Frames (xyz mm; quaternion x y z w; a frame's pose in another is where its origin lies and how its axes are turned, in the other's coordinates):
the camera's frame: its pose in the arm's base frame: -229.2 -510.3 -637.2 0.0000 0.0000 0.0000 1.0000
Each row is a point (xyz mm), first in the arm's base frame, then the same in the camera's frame.
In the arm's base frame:
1: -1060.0 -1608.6 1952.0
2: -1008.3 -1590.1 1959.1
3: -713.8 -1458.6 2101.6
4: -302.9 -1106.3 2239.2
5: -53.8 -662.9 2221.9
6: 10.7 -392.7 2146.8
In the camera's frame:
1: -830.8 -1098.3 2589.2
2: -779.1 -1079.8 2596.3
3: -484.6 -948.3 2738.8
4: -73.7 -596.0 2876.4
5: 175.4 -152.6 2859.1
6: 239.9 117.6 2784.0

